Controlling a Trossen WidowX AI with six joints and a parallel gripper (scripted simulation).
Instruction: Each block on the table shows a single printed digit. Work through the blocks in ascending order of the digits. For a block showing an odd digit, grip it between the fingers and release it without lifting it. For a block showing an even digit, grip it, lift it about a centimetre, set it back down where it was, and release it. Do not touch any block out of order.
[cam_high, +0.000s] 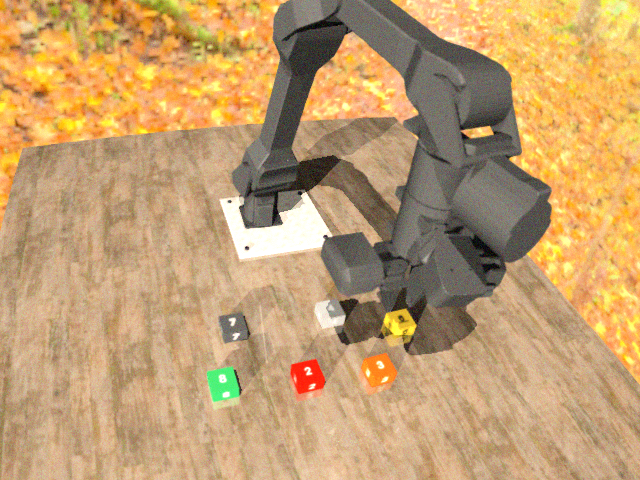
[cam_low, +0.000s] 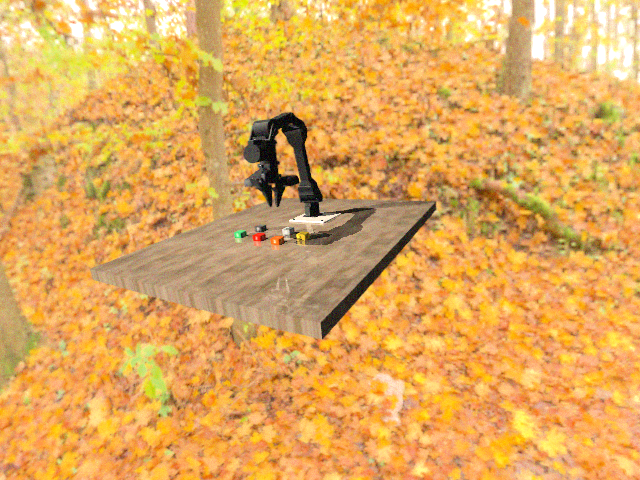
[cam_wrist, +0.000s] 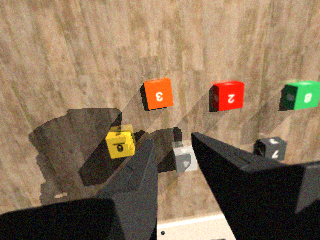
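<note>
Right now the yellow block is 110 mm below my gripper tip, 60 mm to the left of it and 60 mm behind it. Round my gripper tip: orange block 110 mm below, 10 mm ahead; then red block 110 mm below, 90 mm to the right, 10 mm behind; then dark grey block 170 mm to the right, 110 mm below, 100 mm behind.
</note>
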